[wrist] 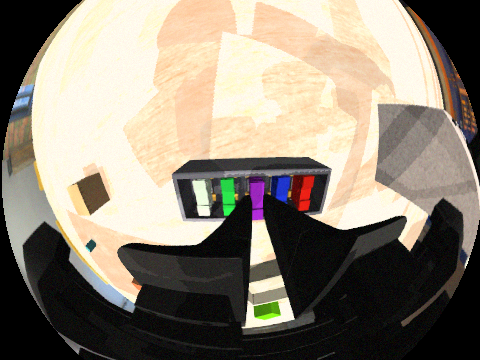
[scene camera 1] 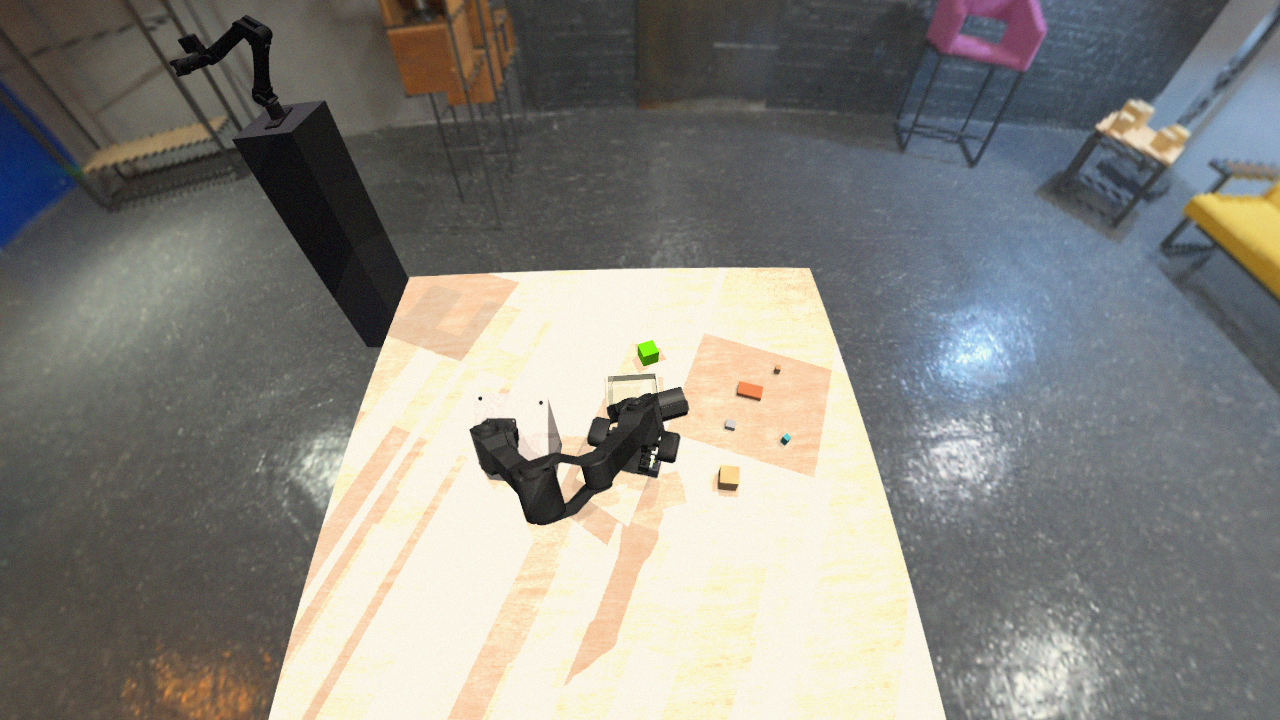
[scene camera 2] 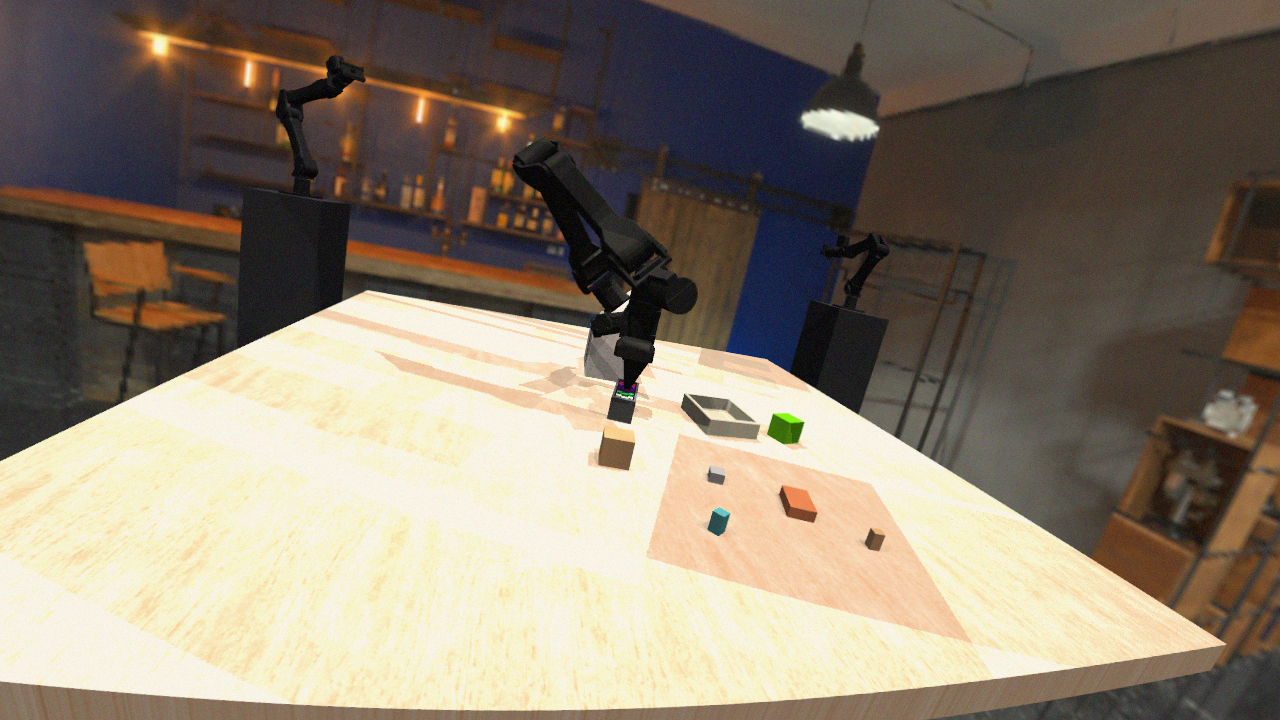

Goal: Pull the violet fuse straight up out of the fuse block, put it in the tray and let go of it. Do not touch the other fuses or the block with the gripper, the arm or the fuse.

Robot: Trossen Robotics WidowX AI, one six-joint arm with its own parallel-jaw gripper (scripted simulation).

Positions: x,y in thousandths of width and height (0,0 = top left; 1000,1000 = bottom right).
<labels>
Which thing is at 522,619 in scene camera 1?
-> The gripper.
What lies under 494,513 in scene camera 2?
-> The gripper.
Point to an orange block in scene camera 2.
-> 623,699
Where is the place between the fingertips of the gripper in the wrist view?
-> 534,557
</labels>
